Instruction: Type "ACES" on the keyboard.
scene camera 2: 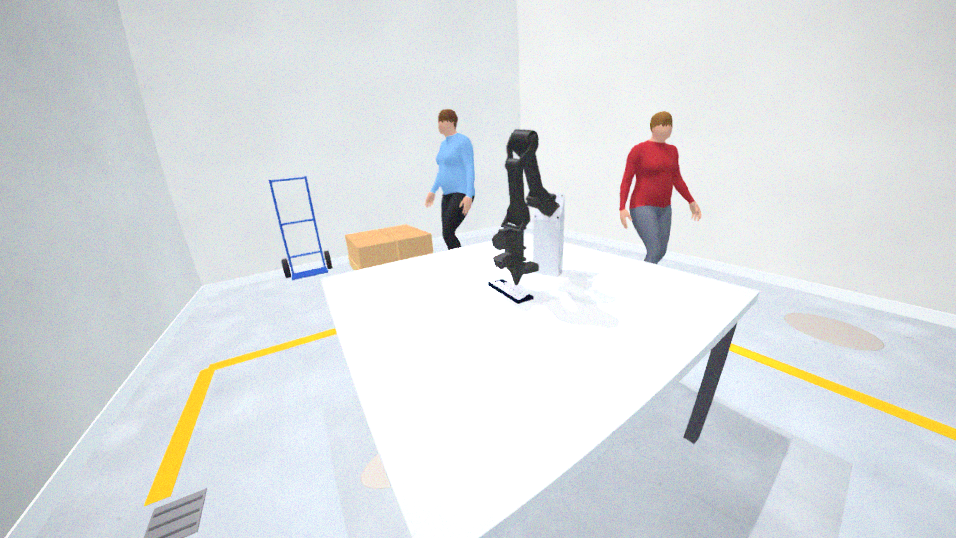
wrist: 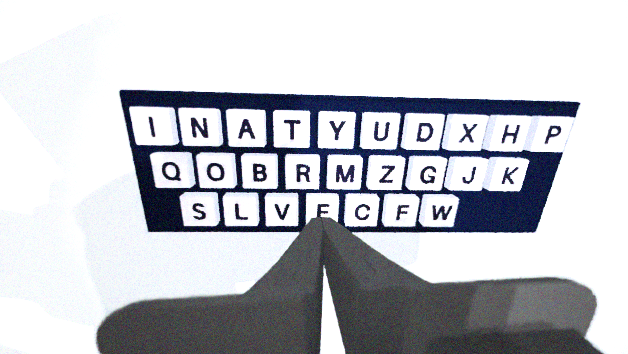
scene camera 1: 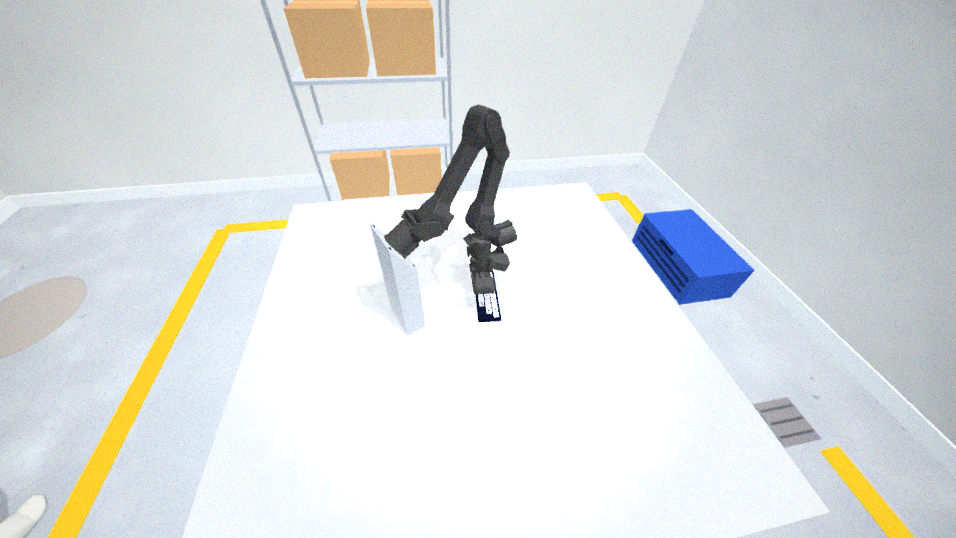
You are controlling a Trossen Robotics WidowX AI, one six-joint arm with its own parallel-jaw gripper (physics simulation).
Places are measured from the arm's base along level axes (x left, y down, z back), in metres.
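Pixels of known places: gripper, fingertip midpoint: (scene camera 2: pixel 516 284) (wrist: pixel 320 226); arm's base, link origin: (scene camera 2: pixel 549 207) (scene camera 1: pixel 394 246).
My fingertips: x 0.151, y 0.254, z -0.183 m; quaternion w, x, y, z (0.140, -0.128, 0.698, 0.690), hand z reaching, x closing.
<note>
For each thing: its top centre in the pictures, then the offset to it from my fingertips. Level surfaces: height alone.
- dark blue keyboard, top centre: (wrist: pixel 355 173) (scene camera 1: pixel 486 292) (scene camera 2: pixel 509 287) dx -0.009, dy +0.012, dz -0.025 m
- white table, surface height: dy +0.028 m
- S key, top centre: (wrist: pixel 198 211) dx +0.055, dy +0.012, dz +0.018 m
- E key, top centre: (wrist: pixel 322 212) dx -0.001, dy +0.012, dz -0.002 m
- C key, top centre: (wrist: pixel 362 212) dx -0.020, dy +0.012, dz -0.008 m
A dark blue keyboard (scene camera 1: pixel 488 319) (scene camera 2: pixel 523 299) (wrist: pixel 500 207) with white letter keys in three rows lies on the white table (scene camera 1: pixel 467 414) (scene camera 2: pixel 508 374). In the wrist view the A key (wrist: pixel 246 129) is in the far row. The S key (wrist: pixel 199 210), the E key (wrist: pixel 322 204) and the C key (wrist: pixel 362 211) are in the near row. My gripper (scene camera 2: pixel 517 282) (wrist: pixel 320 226) is shut and empty, pointing down. In the wrist view its tips cover the lower part of the E key. Whether they touch it I cannot tell. In scene camera 1 the arm hides part of the keyboard.
A pale upright panel (scene camera 1: pixel 401 284) (scene camera 2: pixel 548 244) stands on the table beside the arm's base. A blue box (scene camera 1: pixel 695 254), a shelf rack (scene camera 1: pixel 371 79) with cartons, a hand truck (scene camera 2: pixel 298 221), a carton (scene camera 2: pixel 389 247) and two people (scene camera 2: pixel 455 163) (scene camera 2: pixel 652 177) are around the table.
</note>
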